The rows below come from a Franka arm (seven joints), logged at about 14 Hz.
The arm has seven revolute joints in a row. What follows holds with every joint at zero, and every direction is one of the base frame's. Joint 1 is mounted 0.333 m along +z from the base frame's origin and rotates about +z. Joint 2 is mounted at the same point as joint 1 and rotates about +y. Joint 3 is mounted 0.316 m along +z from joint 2 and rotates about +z. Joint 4 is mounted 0.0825 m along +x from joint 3 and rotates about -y. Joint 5 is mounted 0.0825 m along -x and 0.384 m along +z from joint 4 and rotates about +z. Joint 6 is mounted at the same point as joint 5 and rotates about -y. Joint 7 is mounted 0.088 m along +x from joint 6 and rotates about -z. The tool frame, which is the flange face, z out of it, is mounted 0.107 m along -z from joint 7; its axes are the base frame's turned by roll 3.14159, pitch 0 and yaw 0 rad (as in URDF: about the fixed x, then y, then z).
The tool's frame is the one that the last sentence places.
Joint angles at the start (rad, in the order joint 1, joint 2, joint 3, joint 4, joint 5, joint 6, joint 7):
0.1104, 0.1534, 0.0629, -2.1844, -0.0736, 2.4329, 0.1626
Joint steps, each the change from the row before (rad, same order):
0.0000, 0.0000, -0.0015, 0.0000, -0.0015, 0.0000, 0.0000
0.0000, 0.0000, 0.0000, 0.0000, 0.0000, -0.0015, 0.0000
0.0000, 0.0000, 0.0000, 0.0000, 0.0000, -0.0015, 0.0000
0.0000, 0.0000, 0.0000, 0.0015, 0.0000, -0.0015, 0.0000
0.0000, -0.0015, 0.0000, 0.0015, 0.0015, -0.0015, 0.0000
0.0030, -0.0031, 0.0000, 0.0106, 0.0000, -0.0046, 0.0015
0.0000, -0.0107, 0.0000, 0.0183, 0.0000, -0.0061, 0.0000
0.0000, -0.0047, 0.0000, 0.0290, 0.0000, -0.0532, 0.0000
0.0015, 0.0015, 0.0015, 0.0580, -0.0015, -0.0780, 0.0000
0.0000, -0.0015, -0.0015, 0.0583, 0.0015, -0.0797, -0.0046
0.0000, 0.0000, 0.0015, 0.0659, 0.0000, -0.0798, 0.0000
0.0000, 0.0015, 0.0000, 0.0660, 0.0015, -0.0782, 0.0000
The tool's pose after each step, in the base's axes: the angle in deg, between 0 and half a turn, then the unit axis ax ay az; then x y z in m. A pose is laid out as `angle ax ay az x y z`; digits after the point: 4 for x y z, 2 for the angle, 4 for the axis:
178.53 0.9982 0.0313 0.0506 0.5531 0.0954 0.3276
178.51 0.9983 0.0313 0.0499 0.5530 0.0954 0.3275
178.49 0.9983 0.0313 0.0491 0.5529 0.0953 0.3273
178.49 0.9983 0.0312 0.0491 0.5532 0.0954 0.3278
178.55 0.9983 0.0307 0.0498 0.5535 0.0954 0.3291
178.61 0.9980 0.0312 0.0544 0.5559 0.0974 0.3350
178.74 0.9974 0.0307 0.0657 0.5605 0.0981 0.3485
178.41 0.9980 0.0296 0.0564 0.5636 0.0981 0.3589
177.98 0.9985 0.0297 0.0462 0.5712 0.1002 0.3766
177.66 0.9989 0.0288 0.0365 0.5779 0.0996 0.3966
177.37 0.9992 0.0273 0.0299 0.5847 0.1007 0.4199
177.18 0.9994 0.0247 0.0232 0.5903 0.1008 0.4429

